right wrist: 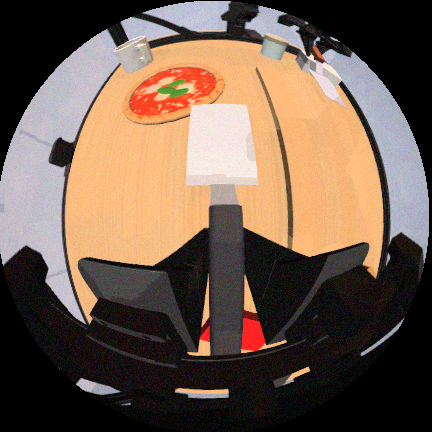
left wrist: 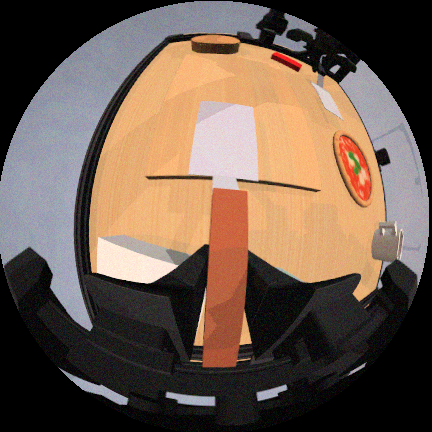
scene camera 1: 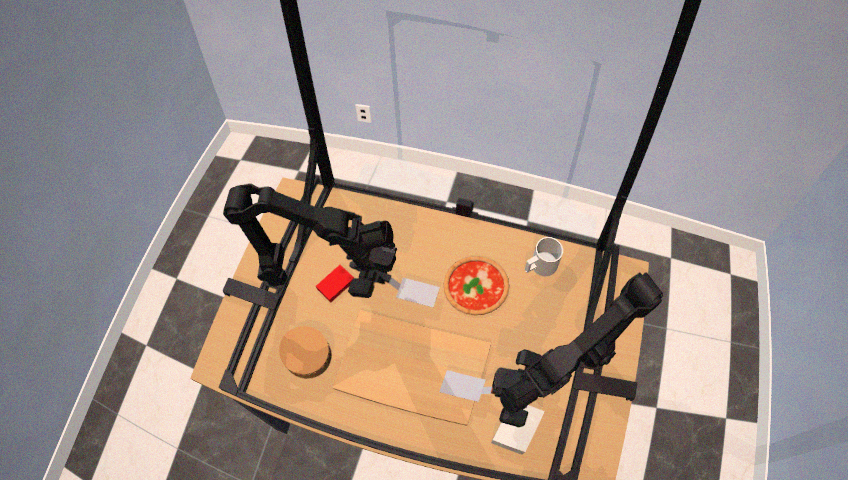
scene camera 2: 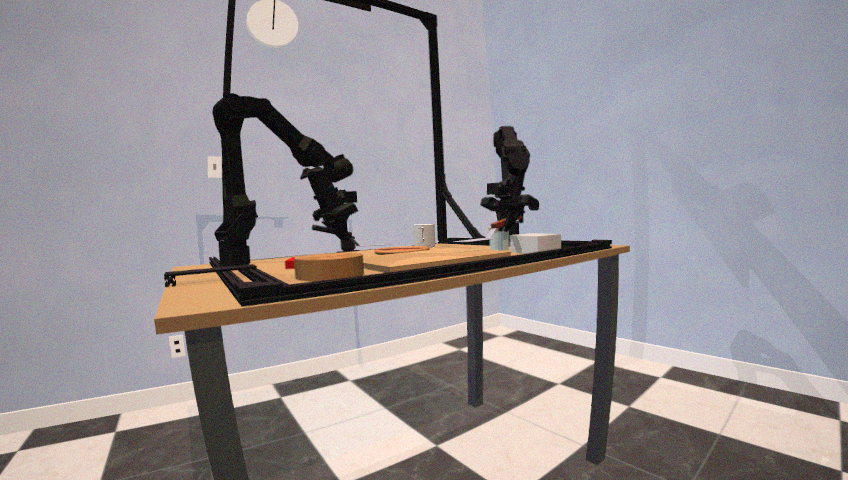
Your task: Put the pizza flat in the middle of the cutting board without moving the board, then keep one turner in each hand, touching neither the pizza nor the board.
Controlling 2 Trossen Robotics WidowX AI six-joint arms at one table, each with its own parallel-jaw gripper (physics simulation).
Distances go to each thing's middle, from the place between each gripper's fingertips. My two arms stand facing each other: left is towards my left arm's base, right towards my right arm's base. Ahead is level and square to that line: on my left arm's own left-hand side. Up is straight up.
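The brown-handled turner [scene camera 1: 456, 384] is 4 cm to the right of my left hand and 1 cm above it. Counting from that same left hand, I see the dark-handled turner [scene camera 1: 410, 290] 23 cm behind, 36 cm to the right and 1 cm above, while the pizza [scene camera 1: 475, 285] is 31 cm behind, 15 cm to the right and 5 cm below.
My right hand is 20 mm to the right of the dark-handled turner and 10 mm below it. From this right hand, the pizza is 80 mm behind, 230 mm to the left and 50 mm below, and the brown-handled turner is 230 mm ahead, 340 mm to the left and 20 mm above.
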